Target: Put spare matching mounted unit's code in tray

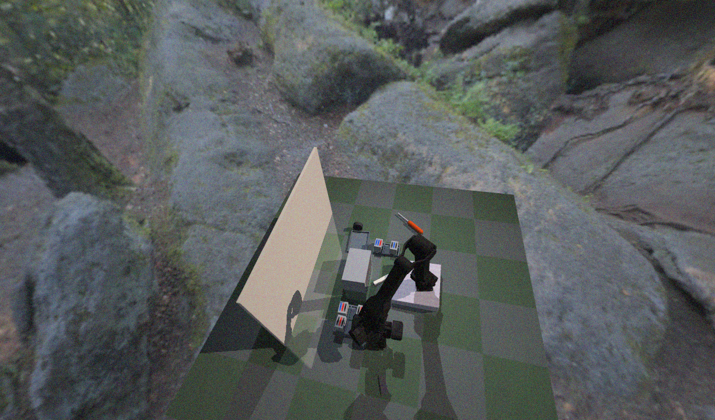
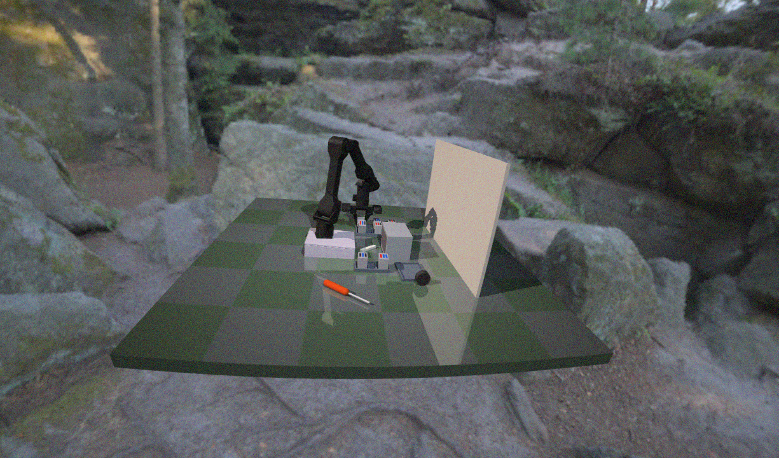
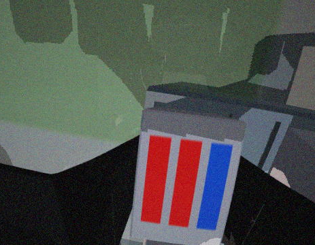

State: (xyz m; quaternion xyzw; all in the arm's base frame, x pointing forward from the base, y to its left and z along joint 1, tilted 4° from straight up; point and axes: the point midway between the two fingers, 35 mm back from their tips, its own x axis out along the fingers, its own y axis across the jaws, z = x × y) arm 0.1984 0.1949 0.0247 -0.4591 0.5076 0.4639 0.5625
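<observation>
The dark tray lies 440 mm to the right of my gripper tip, 90 mm ahead of it and 10 mm below it. From my gripper tip the other things lie so: grey mounted unit (250 mm to the right, 90 mm ahead, 30 mm above); beige wall panel (310 mm ahead, 290 mm to the right, 210 mm above).
</observation>
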